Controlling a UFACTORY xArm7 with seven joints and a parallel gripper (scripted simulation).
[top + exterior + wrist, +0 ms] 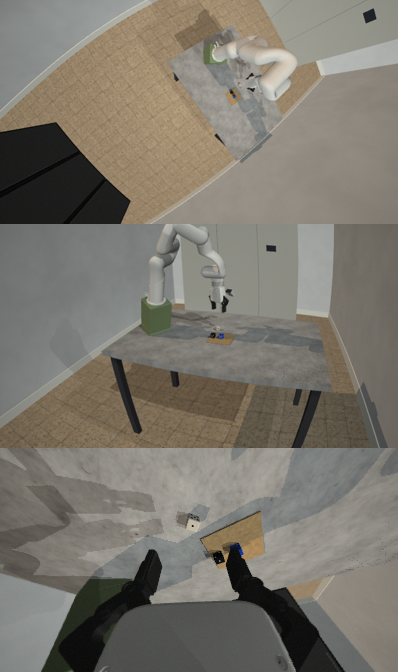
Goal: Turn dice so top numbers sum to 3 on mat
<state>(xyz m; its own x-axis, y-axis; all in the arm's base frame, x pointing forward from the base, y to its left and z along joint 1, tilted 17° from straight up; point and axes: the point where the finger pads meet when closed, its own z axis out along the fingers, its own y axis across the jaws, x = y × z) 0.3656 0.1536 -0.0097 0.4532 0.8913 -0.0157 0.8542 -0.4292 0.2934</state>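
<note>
The white die lies 12 cm below my hand, 1 cm to the right of it and 1 cm behind it. Also, from my hand: tan mat 14 cm below, 13 cm to the right, 6 cm ahead; then blue die 13 cm to the right, 12 cm below, 6 cm ahead; then black die 13 cm to the right, 12 cm below, 1 cm ahead.
</note>
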